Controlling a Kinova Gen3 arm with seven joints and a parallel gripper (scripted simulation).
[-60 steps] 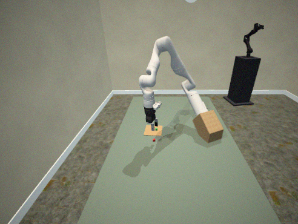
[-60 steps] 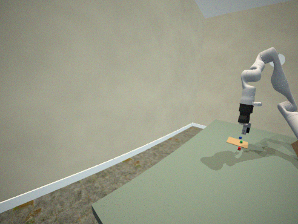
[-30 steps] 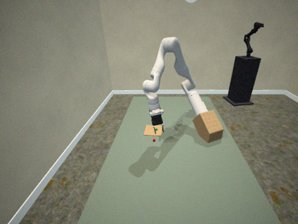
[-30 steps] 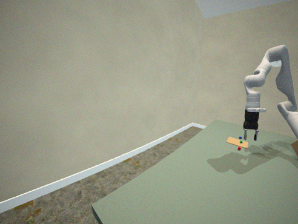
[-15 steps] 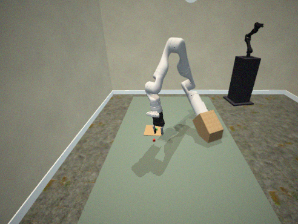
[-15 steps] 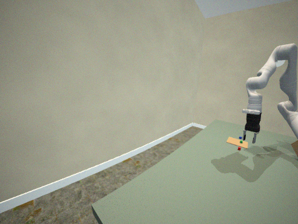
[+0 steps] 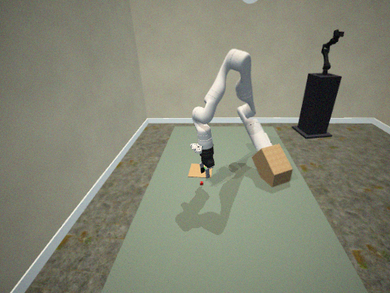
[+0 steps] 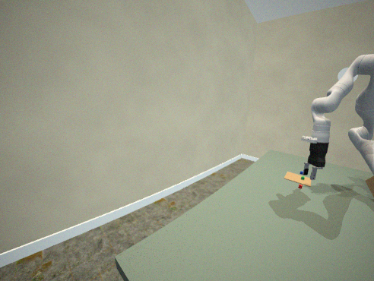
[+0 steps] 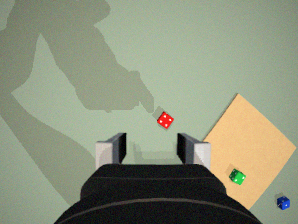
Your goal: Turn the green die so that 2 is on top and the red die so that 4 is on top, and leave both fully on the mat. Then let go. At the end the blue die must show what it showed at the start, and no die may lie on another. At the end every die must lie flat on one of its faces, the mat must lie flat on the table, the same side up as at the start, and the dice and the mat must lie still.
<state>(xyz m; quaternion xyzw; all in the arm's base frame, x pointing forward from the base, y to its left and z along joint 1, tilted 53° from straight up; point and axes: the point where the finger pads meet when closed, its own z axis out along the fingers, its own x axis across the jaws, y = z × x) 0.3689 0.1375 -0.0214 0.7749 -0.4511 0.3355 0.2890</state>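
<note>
Right now my hand is 2 cm short of the red die, 1 cm to the left of it and 8 cm above it. Also, from my hand: tan mat: 1 cm ahead, 14 cm to the right, 9 cm below; then blue die: 3 cm behind, 26 cm to the right, 8 cm below; then green die: 1 cm behind, 14 cm to the right, 8 cm below.
</note>
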